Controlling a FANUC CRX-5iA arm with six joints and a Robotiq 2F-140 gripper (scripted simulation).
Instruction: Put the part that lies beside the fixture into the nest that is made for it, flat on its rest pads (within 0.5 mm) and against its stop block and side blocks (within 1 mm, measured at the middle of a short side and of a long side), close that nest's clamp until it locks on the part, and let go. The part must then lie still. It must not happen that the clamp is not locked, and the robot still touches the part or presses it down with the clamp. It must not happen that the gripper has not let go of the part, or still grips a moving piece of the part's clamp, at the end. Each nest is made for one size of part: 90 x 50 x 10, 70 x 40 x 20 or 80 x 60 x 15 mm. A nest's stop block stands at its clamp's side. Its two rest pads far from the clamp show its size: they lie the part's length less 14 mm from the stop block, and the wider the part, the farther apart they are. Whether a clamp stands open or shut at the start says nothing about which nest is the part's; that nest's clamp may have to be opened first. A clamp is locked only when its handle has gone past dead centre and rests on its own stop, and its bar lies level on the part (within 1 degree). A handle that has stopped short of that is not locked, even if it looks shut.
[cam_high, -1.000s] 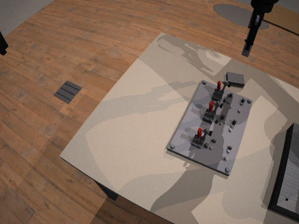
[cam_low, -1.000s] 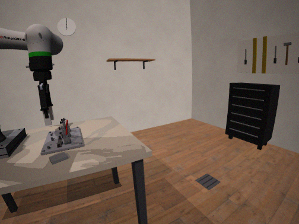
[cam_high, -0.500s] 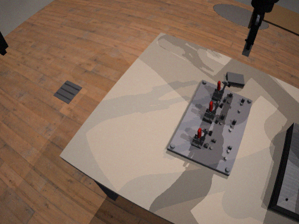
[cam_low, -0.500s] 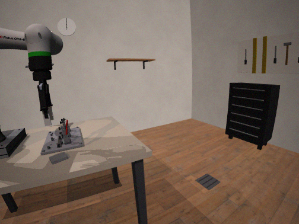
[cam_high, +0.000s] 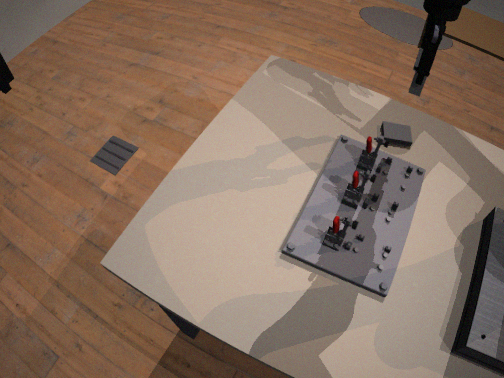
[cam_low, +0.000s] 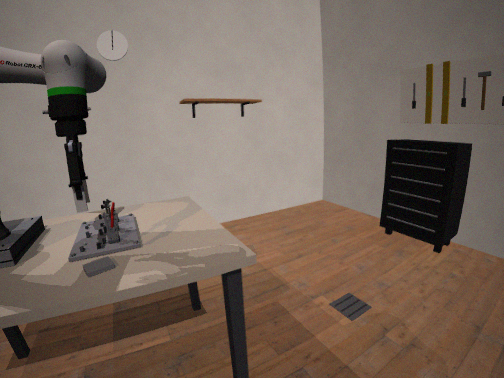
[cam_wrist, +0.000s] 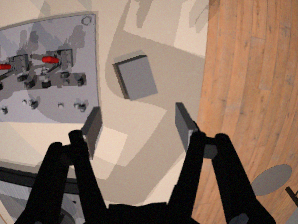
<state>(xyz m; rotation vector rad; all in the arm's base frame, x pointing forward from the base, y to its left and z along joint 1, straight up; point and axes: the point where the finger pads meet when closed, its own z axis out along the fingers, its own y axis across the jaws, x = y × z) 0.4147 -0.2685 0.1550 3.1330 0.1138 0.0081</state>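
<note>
My hand is 21 cm above the part. Round my hand: grey fixture plate (1 cm ahead, 26 cm to the left, 21 cm below).
</note>
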